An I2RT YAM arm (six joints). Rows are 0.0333 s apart.
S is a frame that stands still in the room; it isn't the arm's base.
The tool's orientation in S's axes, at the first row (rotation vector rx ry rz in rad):
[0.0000, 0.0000, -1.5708]
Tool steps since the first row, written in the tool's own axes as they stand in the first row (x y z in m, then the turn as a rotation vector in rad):
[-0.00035, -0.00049, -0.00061, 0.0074, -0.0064, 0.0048]
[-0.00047, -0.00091, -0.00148, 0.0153, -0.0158, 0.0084]
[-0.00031, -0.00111, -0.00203, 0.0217, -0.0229, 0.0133]
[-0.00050, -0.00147, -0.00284, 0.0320, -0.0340, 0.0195]
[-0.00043, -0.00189, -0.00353, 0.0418, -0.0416, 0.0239]
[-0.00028, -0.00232, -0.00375, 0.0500, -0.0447, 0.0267]
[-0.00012, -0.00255, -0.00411, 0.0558, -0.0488, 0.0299]
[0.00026, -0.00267, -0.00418, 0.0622, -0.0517, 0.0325]
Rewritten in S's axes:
[-0.00049, 0.00035, -0.00061, -0.0064, -0.0074, 0.0048]
[-0.00091, 0.00047, -0.00148, -0.0158, -0.0153, 0.0084]
[-0.00111, 0.00031, -0.00203, -0.0229, -0.0217, 0.0133]
[-0.00147, 0.00050, -0.00284, -0.0340, -0.0320, 0.0195]
[-0.00189, 0.00043, -0.00353, -0.0416, -0.0418, 0.0239]
[-0.00232, 0.00028, -0.00375, -0.0447, -0.0500, 0.0267]
[-0.00255, 0.00012, -0.00411, -0.0488, -0.0558, 0.0299]
[-0.00267, -0.00026, -0.00418, -0.0517, -0.0622, 0.0325]

